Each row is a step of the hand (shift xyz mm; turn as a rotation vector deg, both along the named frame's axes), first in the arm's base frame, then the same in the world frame.
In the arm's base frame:
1: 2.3 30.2 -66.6 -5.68 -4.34 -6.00
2: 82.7 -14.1 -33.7 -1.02 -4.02 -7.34
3: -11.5 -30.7 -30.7 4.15 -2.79 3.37
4: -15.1 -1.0 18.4 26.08 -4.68 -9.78
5: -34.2 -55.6 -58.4 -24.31 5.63 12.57
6: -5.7 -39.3 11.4 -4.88 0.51 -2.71
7: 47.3 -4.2 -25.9 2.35 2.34 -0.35
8: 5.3 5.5 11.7 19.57 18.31 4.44
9: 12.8 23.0 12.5 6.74 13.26 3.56
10: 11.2 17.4 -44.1 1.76 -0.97 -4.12
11: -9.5 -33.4 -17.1 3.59 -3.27 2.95
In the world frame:
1: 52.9 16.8 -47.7 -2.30 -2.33 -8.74
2: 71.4 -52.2 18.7 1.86 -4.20 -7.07
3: -3.1 -27.0 -35.8 -0.22 -3.78 4.69
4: -21.6 8.0 5.9 21.93 -16.55 6.55
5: -13.3 -43.6 -74.8 -21.92 17.04 -3.15
6: -27.1 -31.2 0.1 -1.62 2.13 -4.92
7: 46.3 -27.3 6.0 2.82 1.06 1.42
8: -0.8 4.3 13.3 18.76 8.78 17.57
9: 11.3 17.0 20.8 8.20 9.54 8.70
10: 40.7 4.7 -26.4 3.21 -2.19 -2.43
11: -10.7 -28.3 -24.1 -0.57 -4.03 3.96

